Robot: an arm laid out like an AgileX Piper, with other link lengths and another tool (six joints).
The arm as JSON. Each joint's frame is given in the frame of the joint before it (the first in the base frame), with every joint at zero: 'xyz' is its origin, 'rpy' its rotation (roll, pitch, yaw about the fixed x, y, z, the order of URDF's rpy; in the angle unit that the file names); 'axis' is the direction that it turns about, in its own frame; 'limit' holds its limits. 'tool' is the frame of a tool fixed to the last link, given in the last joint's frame.
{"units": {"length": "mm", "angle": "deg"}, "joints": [
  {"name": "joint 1", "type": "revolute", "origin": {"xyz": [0.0, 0.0, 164.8], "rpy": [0.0, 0.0, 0.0]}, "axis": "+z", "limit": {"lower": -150.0, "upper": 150.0}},
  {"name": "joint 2", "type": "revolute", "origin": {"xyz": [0.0, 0.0, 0.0], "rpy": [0.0, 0.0, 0.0]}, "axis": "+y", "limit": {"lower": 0.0, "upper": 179.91}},
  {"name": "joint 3", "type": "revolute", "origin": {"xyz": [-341.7, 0.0, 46.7], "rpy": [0.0, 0.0, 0.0]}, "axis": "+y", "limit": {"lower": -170.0, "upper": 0.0}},
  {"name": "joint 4", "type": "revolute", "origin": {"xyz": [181.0, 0.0, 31.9], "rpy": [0.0, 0.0, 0.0]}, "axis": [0.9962, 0.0, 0.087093], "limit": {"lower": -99.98, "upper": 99.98}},
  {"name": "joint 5", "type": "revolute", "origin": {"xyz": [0.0, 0.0, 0.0], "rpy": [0.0, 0.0, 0.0]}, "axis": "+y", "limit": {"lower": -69.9, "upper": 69.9}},
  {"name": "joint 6", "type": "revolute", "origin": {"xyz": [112.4, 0.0, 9.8], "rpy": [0.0, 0.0, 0.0]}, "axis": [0.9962, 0.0, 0.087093], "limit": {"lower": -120.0, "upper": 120.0}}
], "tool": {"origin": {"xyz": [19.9, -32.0, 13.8], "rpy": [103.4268, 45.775, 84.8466]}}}
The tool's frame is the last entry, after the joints.
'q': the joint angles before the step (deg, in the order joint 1, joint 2, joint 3, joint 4, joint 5, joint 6). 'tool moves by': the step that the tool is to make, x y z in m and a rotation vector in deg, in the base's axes. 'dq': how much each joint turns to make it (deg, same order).
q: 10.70 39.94 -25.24 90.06 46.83 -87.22
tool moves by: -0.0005 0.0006 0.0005 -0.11 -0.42 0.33
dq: -0.06 0.00 0.01 0.13 0.35 -0.55
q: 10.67 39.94 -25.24 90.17 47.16 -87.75
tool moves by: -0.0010 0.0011 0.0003 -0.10 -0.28 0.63
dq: -0.03 0.01 0.01 -0.01 0.63 -0.36
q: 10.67 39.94 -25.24 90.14 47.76 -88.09
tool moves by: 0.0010 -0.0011 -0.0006 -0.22 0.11 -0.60
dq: 0.04 0.00 0.01 -0.21 -0.67 0.18
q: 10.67 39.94 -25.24 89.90 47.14 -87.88
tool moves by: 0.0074 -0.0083 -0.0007 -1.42 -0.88 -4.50
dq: 0.02 0.01 0.00 -0.17 -4.72 -0.84
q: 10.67 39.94 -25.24 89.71 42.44 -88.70
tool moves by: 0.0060 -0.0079 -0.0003 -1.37 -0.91 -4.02
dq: -0.01 -0.01 0.01 -0.09 -4.21 -0.95
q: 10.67 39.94 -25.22 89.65 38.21 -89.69
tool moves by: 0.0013 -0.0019 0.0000 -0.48 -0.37 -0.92
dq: 0.00 -0.01 0.02 -0.01 -1.00 -0.46
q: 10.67 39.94 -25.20 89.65 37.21 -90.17
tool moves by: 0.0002 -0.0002 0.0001 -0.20 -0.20 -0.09
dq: 0.00 0.01 0.01 0.02 -0.12 -0.30
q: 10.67 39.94 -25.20 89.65 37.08 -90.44
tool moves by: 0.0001 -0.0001 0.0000 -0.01 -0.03 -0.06
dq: -0.02 0.01 0.02 0.06 -0.04 -0.08
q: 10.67 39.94 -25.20 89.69 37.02 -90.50
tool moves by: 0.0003 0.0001 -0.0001 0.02 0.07 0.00
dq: -0.04 0.08 0.02 0.07 0.05 -0.05
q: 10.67 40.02 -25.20 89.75 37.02 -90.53
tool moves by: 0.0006 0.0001 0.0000 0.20 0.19 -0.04
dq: -0.04 0.14 0.00 0.22 0.04 0.01
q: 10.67 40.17 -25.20 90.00 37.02 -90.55
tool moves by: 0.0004 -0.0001 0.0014 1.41 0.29 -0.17
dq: 0.03 0.05 -0.01 1.48 0.05 -0.03
